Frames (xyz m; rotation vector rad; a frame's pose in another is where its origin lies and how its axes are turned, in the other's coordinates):
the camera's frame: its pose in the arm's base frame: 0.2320 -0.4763 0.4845 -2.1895 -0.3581 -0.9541
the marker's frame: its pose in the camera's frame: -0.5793 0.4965 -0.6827 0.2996 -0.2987 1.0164
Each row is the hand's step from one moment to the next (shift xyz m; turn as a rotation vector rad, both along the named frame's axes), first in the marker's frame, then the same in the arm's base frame.
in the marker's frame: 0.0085 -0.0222 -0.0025 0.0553 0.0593 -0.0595
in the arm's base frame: 0.0139 0.0007 0.0195 0.0206 -0.0863 -0.0474
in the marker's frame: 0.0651 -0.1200 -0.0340 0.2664 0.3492 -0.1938
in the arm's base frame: 0.0882 -0.0207 0.1077 0.1015 -0.3463 -0.3166
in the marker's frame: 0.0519 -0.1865 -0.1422 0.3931 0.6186 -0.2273
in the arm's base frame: 0.0712 -0.0995 0.2067 0.1325 -0.4830 -0.5814
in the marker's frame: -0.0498 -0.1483 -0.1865 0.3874 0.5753 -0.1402
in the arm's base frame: -0.0445 -0.1192 0.2075 0.1594 -0.3903 -0.5683
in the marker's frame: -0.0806 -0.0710 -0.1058 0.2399 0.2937 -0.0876
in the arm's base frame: -0.0777 -0.0552 0.1168 0.1170 -0.2267 -0.2940
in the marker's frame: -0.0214 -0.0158 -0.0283 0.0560 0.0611 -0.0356
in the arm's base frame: -0.0216 -0.0156 0.0283 0.0261 -0.0650 -0.0569
